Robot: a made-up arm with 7 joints. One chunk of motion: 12 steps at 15 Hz.
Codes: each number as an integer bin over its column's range. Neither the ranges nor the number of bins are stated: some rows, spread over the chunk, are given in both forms.
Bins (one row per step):
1: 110 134 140 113 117 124
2: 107 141 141 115 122 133
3: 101 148 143 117 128 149
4: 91 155 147 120 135 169
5: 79 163 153 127 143 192
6: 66 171 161 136 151 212
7: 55 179 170 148 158 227
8: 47 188 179 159 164 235
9: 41 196 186 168 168 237
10: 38 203 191 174 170 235
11: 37 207 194 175 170 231
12: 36 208 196 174 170 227
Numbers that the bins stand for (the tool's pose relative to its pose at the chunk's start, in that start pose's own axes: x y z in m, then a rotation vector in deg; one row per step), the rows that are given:
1: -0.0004 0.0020 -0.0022 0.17 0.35 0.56
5: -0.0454 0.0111 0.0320 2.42 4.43 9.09
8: -0.0918 0.0190 0.1003 7.56 7.73 14.49
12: -0.1078 0.0253 0.1450 9.98 8.67 13.49
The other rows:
2: -0.0047 0.0042 0.0005 0.49 1.14 1.69
3: -0.0135 0.0064 0.0057 0.81 2.08 3.70
4: -0.0280 0.0086 0.0162 1.29 3.18 6.21
6: -0.0642 0.0136 0.0530 3.87 5.69 11.60
7: -0.0802 0.0162 0.0767 5.80 6.78 13.49
9: -0.1005 0.0215 0.1187 9.01 8.35 14.74
10: -0.1049 0.0237 0.1318 9.98 8.67 14.49
11: -0.1063 0.0249 0.1397 10.14 8.67 13.99

